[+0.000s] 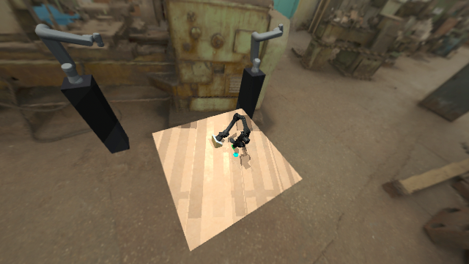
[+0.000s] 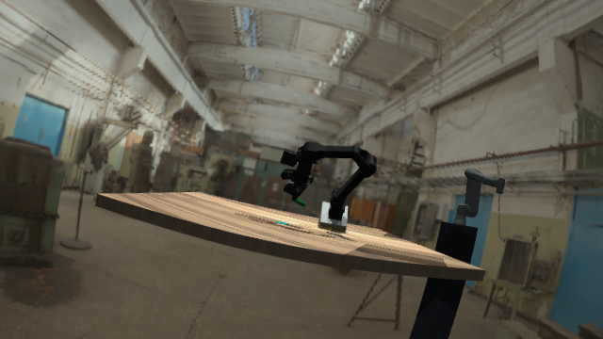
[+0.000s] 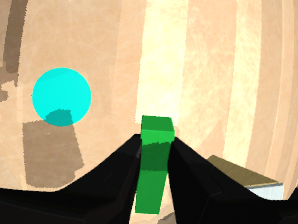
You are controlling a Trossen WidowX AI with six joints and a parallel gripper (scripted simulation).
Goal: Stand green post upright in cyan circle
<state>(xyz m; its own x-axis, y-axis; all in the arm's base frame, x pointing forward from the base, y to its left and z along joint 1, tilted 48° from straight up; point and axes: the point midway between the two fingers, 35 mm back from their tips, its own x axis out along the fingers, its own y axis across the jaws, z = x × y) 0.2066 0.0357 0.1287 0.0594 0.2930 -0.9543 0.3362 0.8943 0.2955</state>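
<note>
The cyan circle is 3 cm ahead of my gripper tip, 3 cm to the left of it and 11 cm below it. Round my gripper tip: green post: 2 cm behind, 1 cm to the left, 1 cm below.
</note>
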